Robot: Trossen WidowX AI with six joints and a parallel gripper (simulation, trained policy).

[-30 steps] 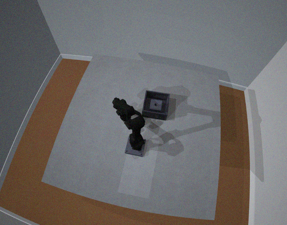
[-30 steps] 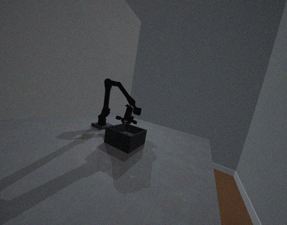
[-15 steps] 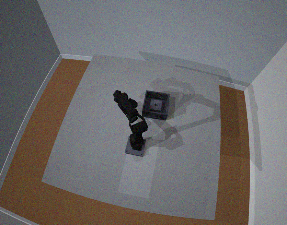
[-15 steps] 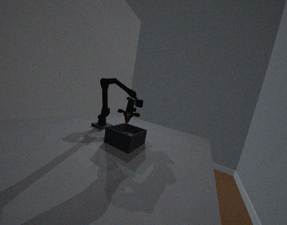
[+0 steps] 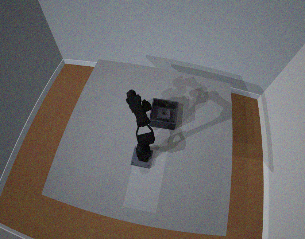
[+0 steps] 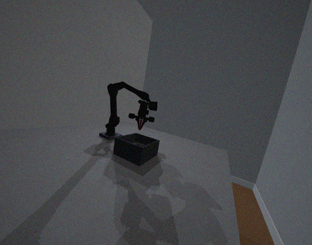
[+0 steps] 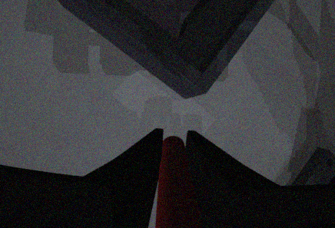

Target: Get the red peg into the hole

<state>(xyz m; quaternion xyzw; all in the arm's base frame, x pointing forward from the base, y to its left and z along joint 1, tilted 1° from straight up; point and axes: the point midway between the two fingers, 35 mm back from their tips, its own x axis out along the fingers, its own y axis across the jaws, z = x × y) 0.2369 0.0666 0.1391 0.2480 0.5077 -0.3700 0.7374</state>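
Right now the plate is 100 mm ahead of my gripper tip, 120 mm to the right of it and 80 mm below it. From my gripper tip the other things lie so: dark box: 100 mm ahead, 120 mm to the right, 100 mm below; then red peg: 10 mm behind, 10 mm to the left, 30 mm above.
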